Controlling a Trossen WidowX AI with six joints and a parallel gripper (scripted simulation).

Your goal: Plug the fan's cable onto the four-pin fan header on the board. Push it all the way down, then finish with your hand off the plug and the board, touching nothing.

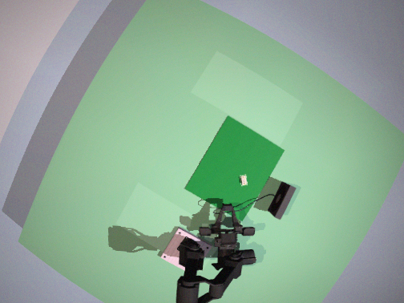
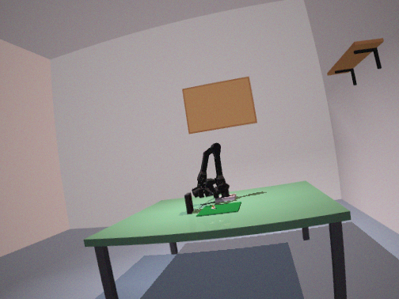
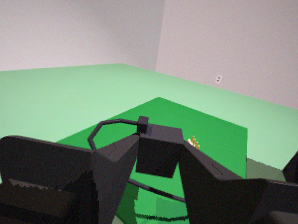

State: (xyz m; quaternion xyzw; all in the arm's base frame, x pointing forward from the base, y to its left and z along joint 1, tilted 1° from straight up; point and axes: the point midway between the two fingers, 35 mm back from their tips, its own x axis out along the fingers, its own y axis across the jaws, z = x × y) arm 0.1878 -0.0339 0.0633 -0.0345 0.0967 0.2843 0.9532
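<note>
Right now my gripper tip is 10 cm short of the four-pin header, 1 cm to the left of it and 8 cm above it. The rest, counted from my gripper tip: dark green board (12 cm ahead, 4 cm to the left, 9 cm below); dark grey fan plug (1 cm below); black fan (12 cm ahead, 14 cm to the right, 2 cm below).
</note>
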